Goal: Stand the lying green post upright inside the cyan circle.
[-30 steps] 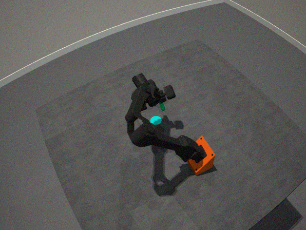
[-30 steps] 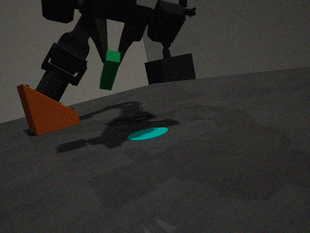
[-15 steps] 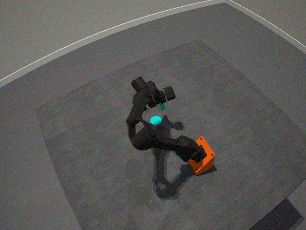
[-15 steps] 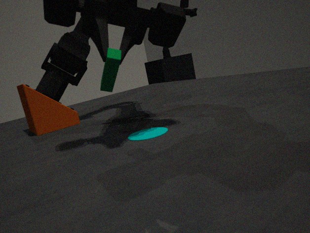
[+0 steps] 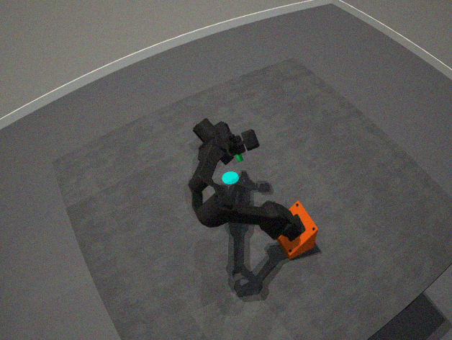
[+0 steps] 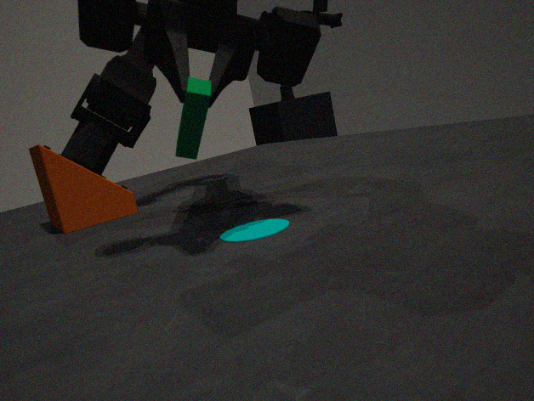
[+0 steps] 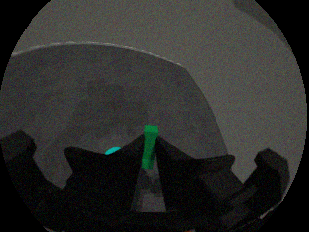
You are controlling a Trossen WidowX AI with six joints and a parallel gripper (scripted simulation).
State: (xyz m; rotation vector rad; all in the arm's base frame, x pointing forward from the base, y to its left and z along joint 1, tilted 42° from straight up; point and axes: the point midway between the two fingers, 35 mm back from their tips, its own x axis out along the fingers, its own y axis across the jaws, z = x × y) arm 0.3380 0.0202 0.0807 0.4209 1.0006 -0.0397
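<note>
My gripper tip is now 11 cm above the cyan circle, 4 cm to the right of it and 3 cm past it. Round my gripper tip: green post (1 cm below, 1 cm behind).
</note>
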